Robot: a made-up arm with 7 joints. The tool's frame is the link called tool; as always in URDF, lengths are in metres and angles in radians. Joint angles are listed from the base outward. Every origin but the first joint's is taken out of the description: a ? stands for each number. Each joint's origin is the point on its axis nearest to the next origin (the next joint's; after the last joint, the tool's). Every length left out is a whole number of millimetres.
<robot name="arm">
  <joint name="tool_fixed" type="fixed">
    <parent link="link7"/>
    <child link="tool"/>
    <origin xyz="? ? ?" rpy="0 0 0"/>
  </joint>
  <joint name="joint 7" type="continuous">
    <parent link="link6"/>
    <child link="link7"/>
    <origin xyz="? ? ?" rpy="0 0 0"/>
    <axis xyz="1 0 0"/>
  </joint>
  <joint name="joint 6" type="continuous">
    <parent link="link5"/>
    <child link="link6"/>
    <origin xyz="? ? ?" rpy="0 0 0"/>
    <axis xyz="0 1 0"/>
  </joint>
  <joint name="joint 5" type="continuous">
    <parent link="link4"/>
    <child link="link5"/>
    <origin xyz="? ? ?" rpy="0 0 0"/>
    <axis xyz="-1 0 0"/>
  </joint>
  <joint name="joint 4" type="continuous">
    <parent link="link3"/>
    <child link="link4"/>
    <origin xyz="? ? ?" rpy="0 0 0"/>
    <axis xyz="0 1 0"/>
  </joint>
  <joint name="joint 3" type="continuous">
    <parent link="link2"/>
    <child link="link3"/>
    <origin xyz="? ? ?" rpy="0 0 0"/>
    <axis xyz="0 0 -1"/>
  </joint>
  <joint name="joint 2" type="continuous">
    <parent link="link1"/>
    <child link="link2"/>
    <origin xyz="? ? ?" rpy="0 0 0"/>
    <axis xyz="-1 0 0"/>
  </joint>
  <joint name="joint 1" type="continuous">
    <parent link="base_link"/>
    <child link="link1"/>
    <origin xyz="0.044 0 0.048" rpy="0 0 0"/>
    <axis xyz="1 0 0"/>
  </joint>
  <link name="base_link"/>
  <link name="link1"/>
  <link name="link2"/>
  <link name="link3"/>
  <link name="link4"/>
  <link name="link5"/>
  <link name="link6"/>
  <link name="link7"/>
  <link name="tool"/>
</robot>
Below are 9 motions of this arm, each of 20 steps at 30 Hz.
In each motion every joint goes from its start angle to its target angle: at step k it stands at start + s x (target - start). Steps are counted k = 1, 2, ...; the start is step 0. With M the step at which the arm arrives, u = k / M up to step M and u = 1 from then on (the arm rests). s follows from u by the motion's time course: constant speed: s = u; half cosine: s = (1 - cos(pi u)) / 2; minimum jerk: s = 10 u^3 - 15 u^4 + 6 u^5.
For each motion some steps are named. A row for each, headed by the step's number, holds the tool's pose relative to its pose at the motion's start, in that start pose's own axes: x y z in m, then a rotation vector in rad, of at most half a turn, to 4 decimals.
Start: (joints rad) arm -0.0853 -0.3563 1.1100 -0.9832 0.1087 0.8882 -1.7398
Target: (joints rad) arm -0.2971 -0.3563 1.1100 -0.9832 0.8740 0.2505 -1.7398
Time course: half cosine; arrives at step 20
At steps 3, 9, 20:
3: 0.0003 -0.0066 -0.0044 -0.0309 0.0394 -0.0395
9: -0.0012 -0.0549 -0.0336 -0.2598 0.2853 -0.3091
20: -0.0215 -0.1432 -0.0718 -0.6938 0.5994 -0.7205

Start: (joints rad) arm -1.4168 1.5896 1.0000 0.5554 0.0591 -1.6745 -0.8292
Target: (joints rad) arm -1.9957 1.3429 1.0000 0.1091 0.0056 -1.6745 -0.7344
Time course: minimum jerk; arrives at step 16
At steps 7, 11, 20:
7: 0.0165 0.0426 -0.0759 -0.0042 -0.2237 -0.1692
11: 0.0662 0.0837 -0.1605 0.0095 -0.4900 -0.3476
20: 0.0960 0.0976 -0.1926 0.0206 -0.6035 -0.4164

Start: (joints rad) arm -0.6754 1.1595 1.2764 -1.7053 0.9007 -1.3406 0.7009
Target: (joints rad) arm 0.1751 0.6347 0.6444 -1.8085 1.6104 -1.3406 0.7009
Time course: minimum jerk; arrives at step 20
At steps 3, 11, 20:
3: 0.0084 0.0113 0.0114 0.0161 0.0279 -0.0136
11: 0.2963 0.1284 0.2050 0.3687 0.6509 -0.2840
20: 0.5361 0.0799 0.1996 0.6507 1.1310 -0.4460

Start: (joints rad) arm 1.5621 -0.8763 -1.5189 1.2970 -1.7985 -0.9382 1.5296
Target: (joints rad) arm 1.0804 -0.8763 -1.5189 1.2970 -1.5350 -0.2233 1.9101
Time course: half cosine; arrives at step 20
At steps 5, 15, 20:
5: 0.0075 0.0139 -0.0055 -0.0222 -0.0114 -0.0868
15: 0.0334 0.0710 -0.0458 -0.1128 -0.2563 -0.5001
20: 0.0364 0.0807 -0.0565 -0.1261 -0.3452 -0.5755

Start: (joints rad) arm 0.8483 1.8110 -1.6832 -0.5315 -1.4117 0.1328 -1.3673
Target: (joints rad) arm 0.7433 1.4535 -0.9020 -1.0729 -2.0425 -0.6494 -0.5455
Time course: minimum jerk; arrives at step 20
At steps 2, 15, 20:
2: 0.0021 -0.0030 0.0011 0.0081 -0.0086 -0.0118
15: 0.0408 -0.3270 0.1772 0.8602 -1.2775 -0.5572
20: 0.0271 -0.3579 0.1989 0.9485 -1.4440 -0.5244

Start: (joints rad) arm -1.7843 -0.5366 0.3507 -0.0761 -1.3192 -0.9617 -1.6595
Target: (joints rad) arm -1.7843 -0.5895 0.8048 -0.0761 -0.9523 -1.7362 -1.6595
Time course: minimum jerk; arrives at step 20
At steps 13, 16, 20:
13: 0.1379 -0.0688 -0.0640 -0.2350 -0.1346 -0.9187
16: 0.1639 -0.0977 -0.0776 -0.2892 -0.1857 -1.1232
20: 0.1717 -0.1080 -0.0818 -0.3069 -0.2044 -1.1890

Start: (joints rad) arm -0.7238 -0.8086 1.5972 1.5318 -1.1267 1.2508 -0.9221
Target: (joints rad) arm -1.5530 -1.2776 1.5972 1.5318 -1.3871 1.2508 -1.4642
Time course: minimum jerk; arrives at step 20
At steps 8, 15, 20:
8: 0.0050 0.0254 -0.0435 -0.2468 -0.1174 0.0242
15: 0.0318 0.0414 -0.1330 -0.7019 -0.3356 0.0377
20: 0.0391 0.0398 -0.1490 -0.7835 -0.3754 0.0361

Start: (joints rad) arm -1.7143 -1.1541 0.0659 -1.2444 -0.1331 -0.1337 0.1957
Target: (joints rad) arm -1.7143 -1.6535 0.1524 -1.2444 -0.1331 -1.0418 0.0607
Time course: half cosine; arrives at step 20
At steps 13, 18, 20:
13: -0.1036 0.0097 -0.0549 -0.2073 -0.7117 -0.2567
18: -0.1262 0.0206 -0.0834 -0.3290 -0.9354 -0.3497
20: -0.1280 0.0217 -0.0863 -0.3423 -0.9567 -0.3587

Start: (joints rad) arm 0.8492 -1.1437 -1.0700 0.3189 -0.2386 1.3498 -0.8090
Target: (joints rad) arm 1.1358 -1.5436 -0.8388 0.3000 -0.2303 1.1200 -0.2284
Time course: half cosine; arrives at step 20
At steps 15, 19, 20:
15: -0.1515 -0.0487 0.0012 0.5496 -0.7963 -0.0649
19: -0.1734 -0.0547 -0.0118 0.6364 -0.9312 -0.0262
20: -0.1743 -0.0550 -0.0124 0.6402 -0.9371 -0.0242

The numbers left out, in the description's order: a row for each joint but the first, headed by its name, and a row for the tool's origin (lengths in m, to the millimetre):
tool: 0 0.063 0.085
joint 7: -0.038 0 0.03
joint 6: 0 -0.166 -0.058
joint 5: 0.012 0 -0.206
joint 4: 0.288 0.006 0
joint 3: 0 0.045 0.074
joint 2: 0 -0.114 -0.048

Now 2 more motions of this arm.
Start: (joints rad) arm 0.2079 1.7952 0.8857 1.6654 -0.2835 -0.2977 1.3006
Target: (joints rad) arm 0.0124 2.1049 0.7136 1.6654 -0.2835 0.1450 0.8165
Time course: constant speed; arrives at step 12
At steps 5, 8, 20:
5: -0.0043 0.0228 -0.0322 -0.2777 -0.0788 -0.0219
8: -0.0050 0.0328 -0.0542 -0.4360 -0.1349 -0.0505
20: -0.0022 0.0415 -0.0849 -0.6336 -0.2161 -0.1085

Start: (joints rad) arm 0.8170 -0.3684 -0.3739 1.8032 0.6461 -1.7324 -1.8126
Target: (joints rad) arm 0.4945 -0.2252 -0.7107 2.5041 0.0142 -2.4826 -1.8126
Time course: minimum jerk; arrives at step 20
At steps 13, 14, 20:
13: 0.0996 -0.1561 0.0421 -0.2465 0.2278 0.3054
14: 0.1170 -0.1664 0.0474 -0.2967 0.2341 0.3344
20: 0.1605 -0.1841 0.0607 -0.4219 0.2311 0.3974

